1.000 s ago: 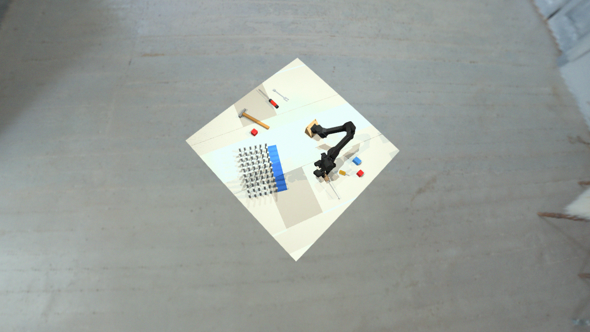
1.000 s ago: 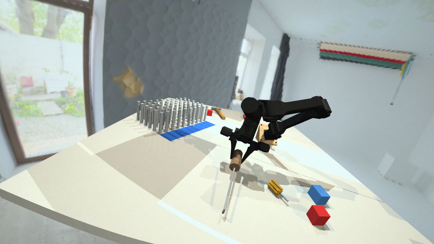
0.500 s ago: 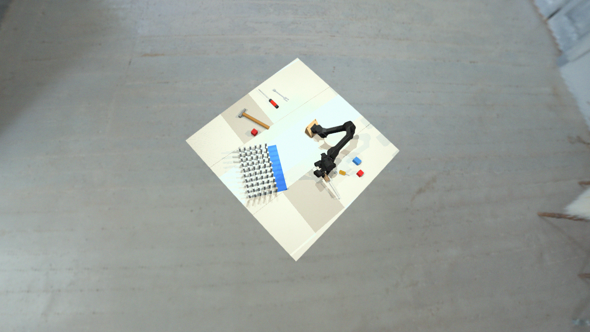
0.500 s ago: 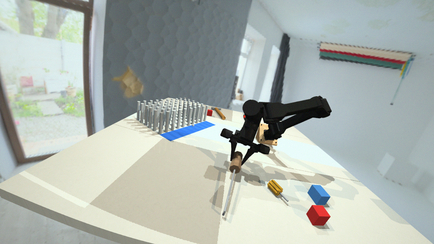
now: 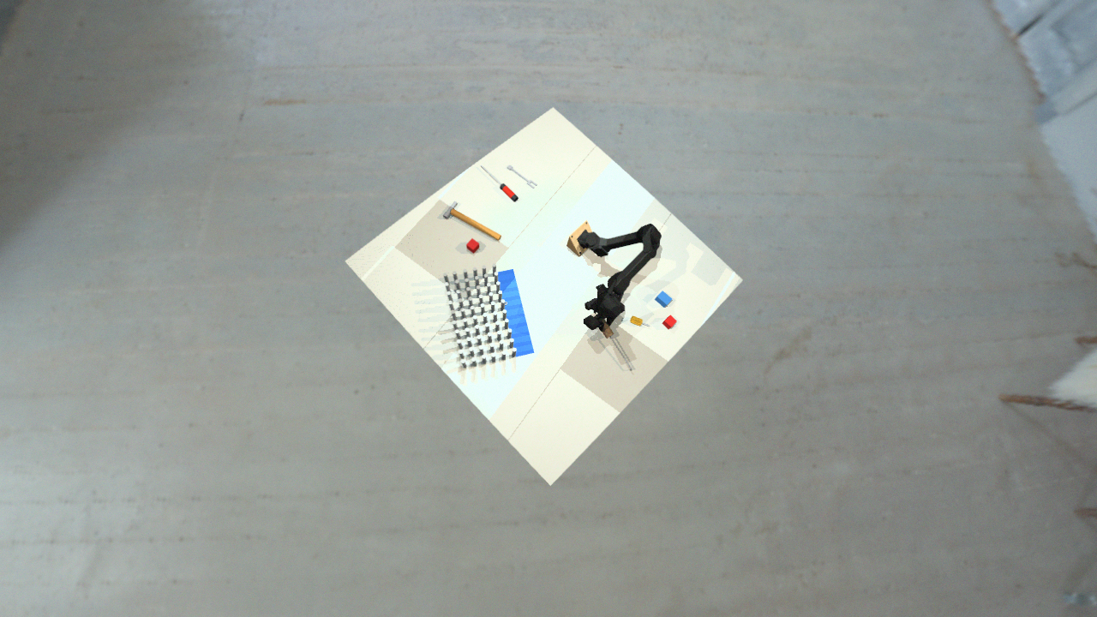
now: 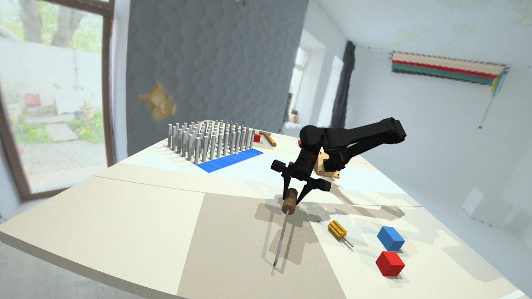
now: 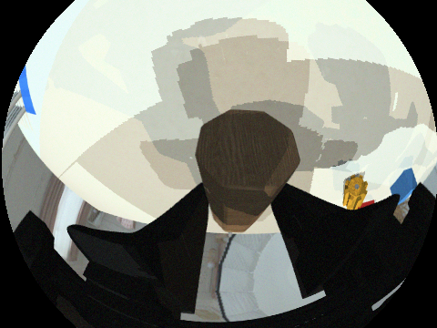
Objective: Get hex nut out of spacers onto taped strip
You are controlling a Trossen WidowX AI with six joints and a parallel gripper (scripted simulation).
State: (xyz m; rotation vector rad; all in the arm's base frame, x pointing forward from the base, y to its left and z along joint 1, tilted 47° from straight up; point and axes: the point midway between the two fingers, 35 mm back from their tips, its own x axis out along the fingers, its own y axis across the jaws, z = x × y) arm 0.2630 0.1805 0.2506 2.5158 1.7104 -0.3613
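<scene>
Right now my gripper tip is 100 mm to the right of the hook tool, 30 mm short of it and 10 mm above it. The rest, counted from my gripper tip: blue taped strip 350 mm to the right, 180 mm ahead, 30 mm below; yellow-handled screwdriver 130 mm behind, 100 mm to the left, 20 mm below; blue cube 290 mm behind, 130 mm to the left, 10 mm below.
</scene>
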